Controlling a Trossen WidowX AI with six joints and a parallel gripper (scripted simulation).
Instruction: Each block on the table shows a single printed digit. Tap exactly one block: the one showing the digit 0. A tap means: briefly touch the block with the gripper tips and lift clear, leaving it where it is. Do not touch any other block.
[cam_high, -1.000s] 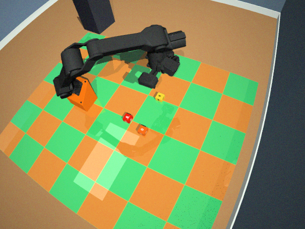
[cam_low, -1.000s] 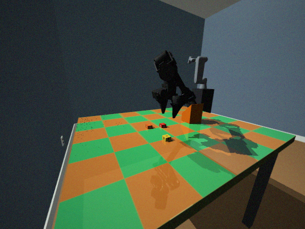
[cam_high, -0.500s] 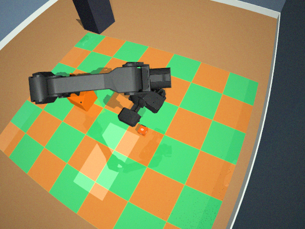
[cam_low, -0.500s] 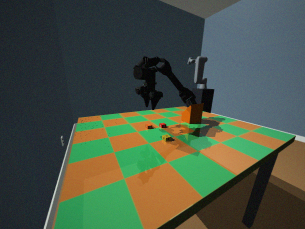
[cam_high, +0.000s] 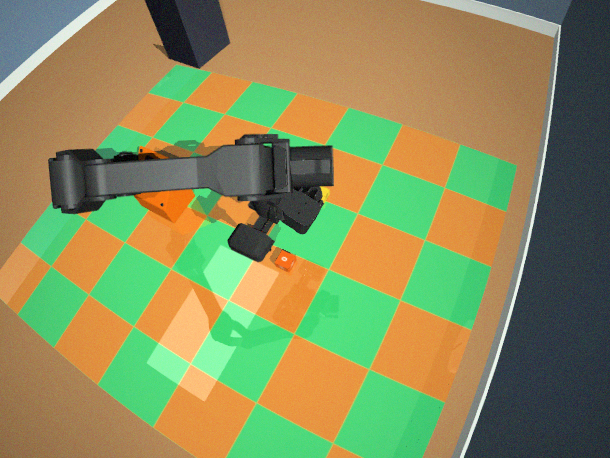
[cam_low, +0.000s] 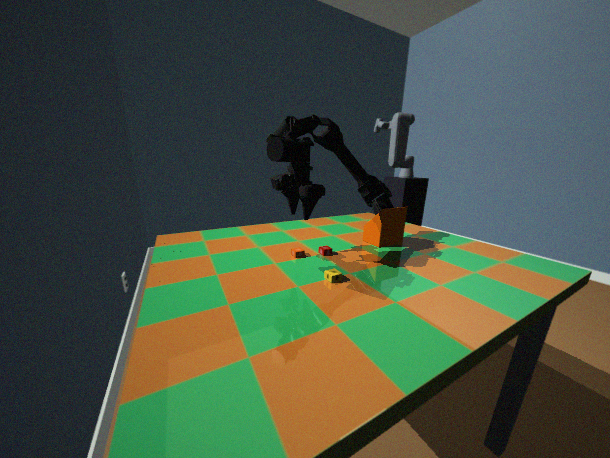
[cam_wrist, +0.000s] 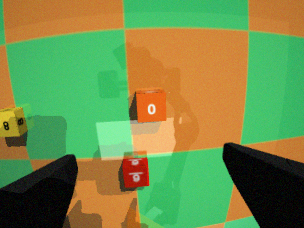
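Right now the red block is 90 mm behind my gripper tip and 120 mm below it.
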